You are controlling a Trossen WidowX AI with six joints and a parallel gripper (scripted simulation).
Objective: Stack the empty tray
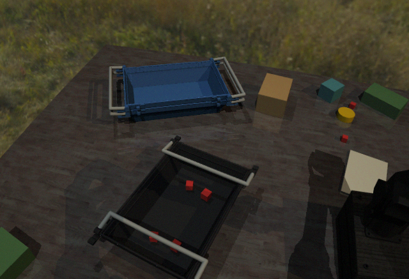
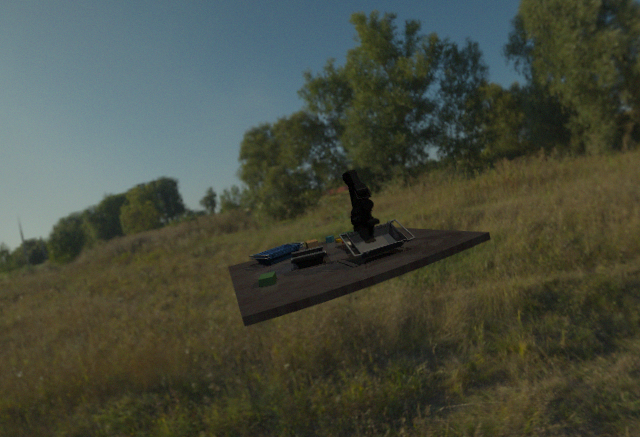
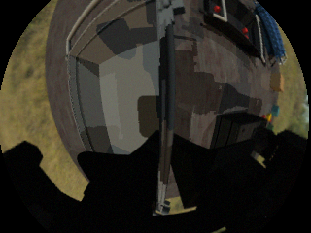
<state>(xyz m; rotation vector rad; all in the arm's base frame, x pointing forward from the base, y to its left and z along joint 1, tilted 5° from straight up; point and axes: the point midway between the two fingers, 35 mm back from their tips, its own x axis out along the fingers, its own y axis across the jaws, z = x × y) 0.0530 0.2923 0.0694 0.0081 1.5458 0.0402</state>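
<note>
The grey tray is 80 mm to the left of my gripper tip and 10 mm below it. The rest, counted from my gripper tip: yellow disc (730 mm to the right, 100 mm below, 30 mm behind); tan block (720 mm to the right, 190 mm ahead, 80 mm below); cream block (500 mm to the right, 100 mm below, 70 mm behind).
</note>
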